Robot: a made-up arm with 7 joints. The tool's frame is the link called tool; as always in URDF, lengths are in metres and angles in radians. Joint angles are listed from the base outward. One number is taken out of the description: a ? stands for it. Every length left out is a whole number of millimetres.
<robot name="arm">
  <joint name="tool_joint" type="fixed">
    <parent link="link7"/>
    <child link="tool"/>
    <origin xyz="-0.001 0.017 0" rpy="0.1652 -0.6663 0.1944"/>
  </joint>
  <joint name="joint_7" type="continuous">
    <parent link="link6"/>
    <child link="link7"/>
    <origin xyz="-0.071 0.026 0" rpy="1.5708 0 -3.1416"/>
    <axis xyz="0 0 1"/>
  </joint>
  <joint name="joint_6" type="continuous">
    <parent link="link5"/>
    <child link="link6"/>
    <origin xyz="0.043 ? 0" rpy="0 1.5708 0"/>
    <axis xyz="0 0 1"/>
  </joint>
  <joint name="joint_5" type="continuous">
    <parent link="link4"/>
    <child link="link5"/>
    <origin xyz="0.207 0.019 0" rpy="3.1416 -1.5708 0"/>
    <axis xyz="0 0 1"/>
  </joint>
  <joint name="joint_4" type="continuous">
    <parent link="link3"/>
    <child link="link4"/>
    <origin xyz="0.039 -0.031 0" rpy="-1.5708 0 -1.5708"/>
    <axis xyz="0 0 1"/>
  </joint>
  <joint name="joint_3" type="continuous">
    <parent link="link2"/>
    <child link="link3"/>
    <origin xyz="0.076 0.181 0" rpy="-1.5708 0 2.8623"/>
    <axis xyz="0 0 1"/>
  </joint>
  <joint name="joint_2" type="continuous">
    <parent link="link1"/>
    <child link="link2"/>
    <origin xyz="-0.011 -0.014 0" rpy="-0.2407 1.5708 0"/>
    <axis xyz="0 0 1"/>
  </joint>
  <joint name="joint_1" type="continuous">
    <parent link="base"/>
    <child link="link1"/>
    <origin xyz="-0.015 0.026 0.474" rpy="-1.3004 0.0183 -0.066"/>
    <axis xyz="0 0 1"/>
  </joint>
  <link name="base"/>
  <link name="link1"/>
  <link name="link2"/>
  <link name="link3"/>
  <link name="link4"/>
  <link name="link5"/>
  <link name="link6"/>
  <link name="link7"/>
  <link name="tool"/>
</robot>
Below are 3 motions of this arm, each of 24 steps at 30 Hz.
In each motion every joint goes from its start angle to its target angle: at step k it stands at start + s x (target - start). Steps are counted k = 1, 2, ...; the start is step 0. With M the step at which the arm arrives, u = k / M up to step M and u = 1 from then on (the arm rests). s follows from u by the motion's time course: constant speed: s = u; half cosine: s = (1 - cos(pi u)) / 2; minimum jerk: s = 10 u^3 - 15 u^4 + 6 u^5.
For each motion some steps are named. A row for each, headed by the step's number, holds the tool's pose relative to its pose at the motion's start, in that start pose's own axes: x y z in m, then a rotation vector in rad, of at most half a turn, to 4 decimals.
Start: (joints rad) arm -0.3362 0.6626 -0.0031 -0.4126 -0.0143 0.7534 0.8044
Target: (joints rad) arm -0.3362 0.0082 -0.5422 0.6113 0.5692 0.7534 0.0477
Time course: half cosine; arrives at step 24
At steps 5, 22, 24:
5: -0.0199 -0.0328 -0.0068 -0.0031 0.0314 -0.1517
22: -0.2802 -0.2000 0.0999 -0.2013 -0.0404 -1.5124
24: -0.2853 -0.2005 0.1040 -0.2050 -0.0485 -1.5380

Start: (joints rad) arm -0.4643 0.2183 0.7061 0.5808 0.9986 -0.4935 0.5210
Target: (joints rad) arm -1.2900 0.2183 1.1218 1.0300 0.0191 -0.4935 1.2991
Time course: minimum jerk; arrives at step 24
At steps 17, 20, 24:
17: 0.0617 -0.0157 -0.0362 0.0479 1.3079 1.2122
20: 0.0725 -0.0265 -0.0297 0.0290 1.5456 1.2805
24: 0.0763 -0.0300 -0.0270 0.0217 1.6201 1.2936

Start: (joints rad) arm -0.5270 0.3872 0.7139 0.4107 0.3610 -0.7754 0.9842
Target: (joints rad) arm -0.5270 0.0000 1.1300 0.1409 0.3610 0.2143 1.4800
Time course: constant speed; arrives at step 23
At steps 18, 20, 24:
18: -0.0394 0.0769 -0.0315 1.0829 0.3558 -0.0382
20: -0.0452 0.0889 -0.0325 1.2053 0.3825 -0.0607
24: -0.0541 0.1080 -0.0326 1.3884 0.4165 -0.1030

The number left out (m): 0.026
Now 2 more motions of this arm.
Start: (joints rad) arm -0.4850 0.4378 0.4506 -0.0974 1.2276 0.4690 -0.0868
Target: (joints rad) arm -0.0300 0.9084 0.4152 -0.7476 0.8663 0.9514 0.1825
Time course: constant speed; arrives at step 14
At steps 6, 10, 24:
6: -0.0204 0.0635 -0.0098 0.1704 0.0465 0.2000
10: -0.0331 0.1001 0.0025 0.2314 0.0197 0.3147
24: -0.0468 0.1293 0.0240 0.2489 -0.0418 0.4001

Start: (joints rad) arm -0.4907 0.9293 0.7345 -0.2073 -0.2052 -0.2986 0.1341
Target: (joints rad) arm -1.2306 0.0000 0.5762 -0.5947 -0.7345 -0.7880 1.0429
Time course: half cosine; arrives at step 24
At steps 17, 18, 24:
17: -0.0820 -0.0300 0.0516 -0.1982 0.3938 1.9543
18: -0.0841 -0.0363 0.0552 -0.2275 0.4479 2.0686
24: -0.0868 -0.0565 0.0666 -0.3346 0.6386 2.3949

